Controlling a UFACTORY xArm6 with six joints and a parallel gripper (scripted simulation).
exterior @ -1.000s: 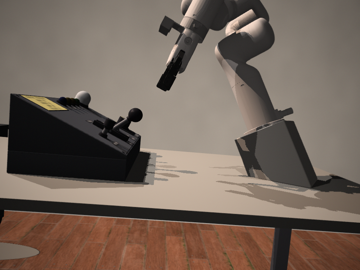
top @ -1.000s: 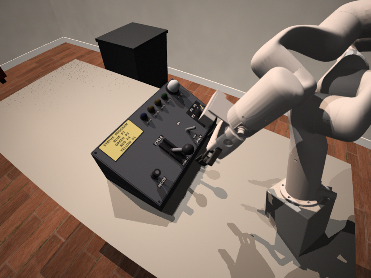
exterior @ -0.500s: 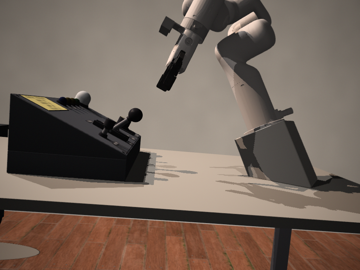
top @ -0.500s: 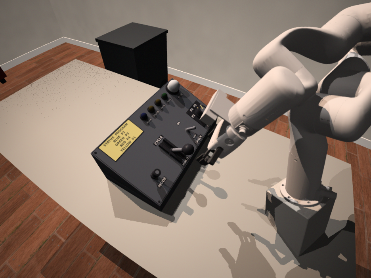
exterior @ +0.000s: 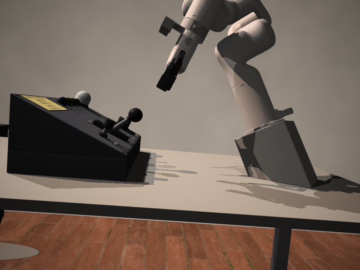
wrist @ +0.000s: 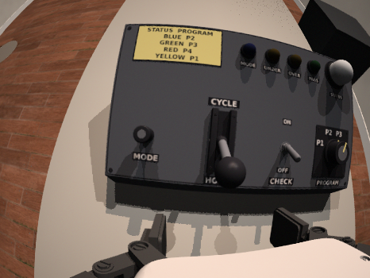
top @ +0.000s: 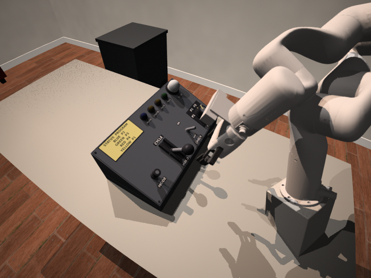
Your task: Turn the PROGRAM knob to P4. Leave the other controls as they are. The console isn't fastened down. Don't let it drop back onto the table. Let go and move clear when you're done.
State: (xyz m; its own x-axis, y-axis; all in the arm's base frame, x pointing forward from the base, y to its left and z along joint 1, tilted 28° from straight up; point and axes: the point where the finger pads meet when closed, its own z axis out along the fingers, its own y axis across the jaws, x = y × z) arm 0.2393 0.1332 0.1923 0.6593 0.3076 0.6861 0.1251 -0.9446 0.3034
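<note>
The black ball lever is 100 mm ahead of my hand, 20 mm to the right of it and 110 mm below it. Also, from my hand: check toggle: 130 mm ahead, 140 mm to the right, 130 mm below; then dark sloped console: 170 mm ahead, 80 mm to the right, 140 mm below; then mode knob: 120 mm ahead, 100 mm to the left, 120 mm below.
</note>
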